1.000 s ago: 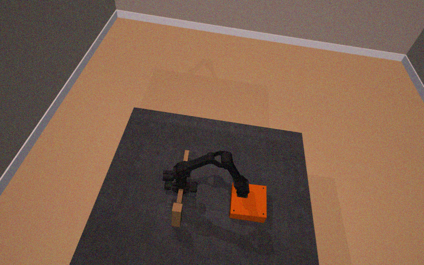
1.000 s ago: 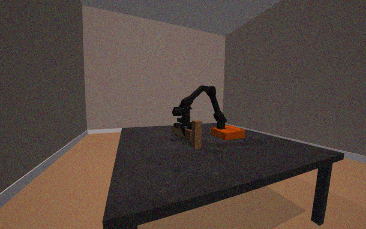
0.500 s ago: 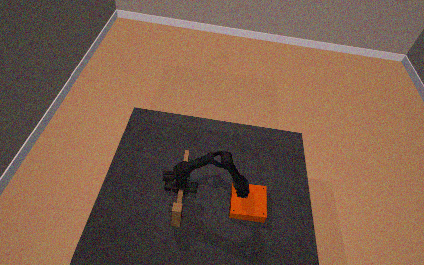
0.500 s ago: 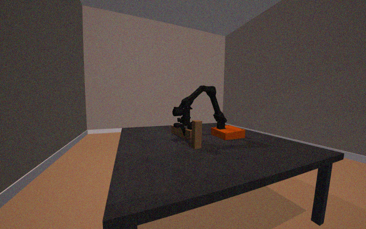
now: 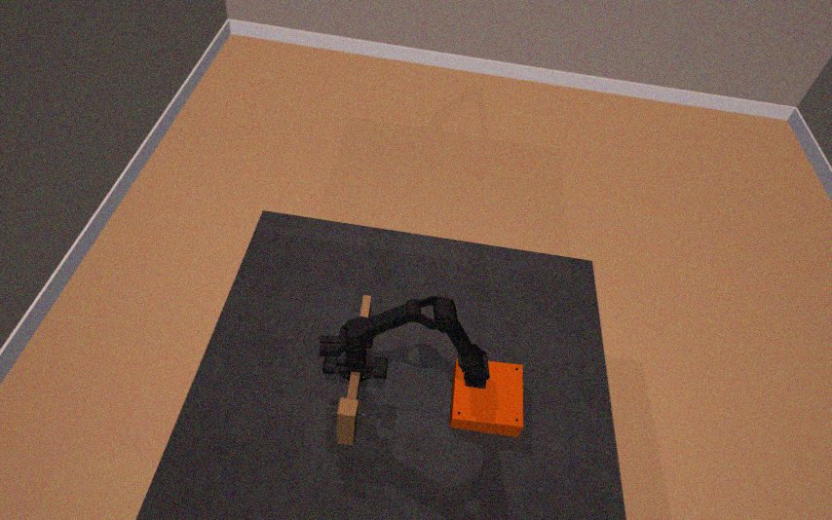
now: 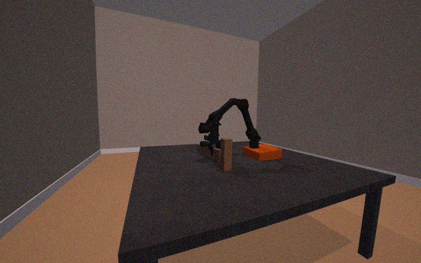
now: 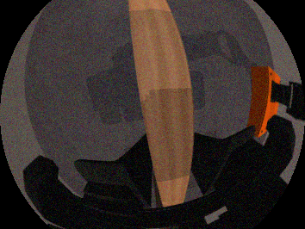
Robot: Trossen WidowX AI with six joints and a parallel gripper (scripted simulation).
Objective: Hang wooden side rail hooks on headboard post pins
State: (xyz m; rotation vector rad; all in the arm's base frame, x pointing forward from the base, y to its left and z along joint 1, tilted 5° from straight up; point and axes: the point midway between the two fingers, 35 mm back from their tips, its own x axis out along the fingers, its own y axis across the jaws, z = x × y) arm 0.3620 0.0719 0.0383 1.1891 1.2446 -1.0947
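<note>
My gripper tip is now 160 mm to the right of the wooden headboard post, 40 mm below it and 10 mm past it.
</note>
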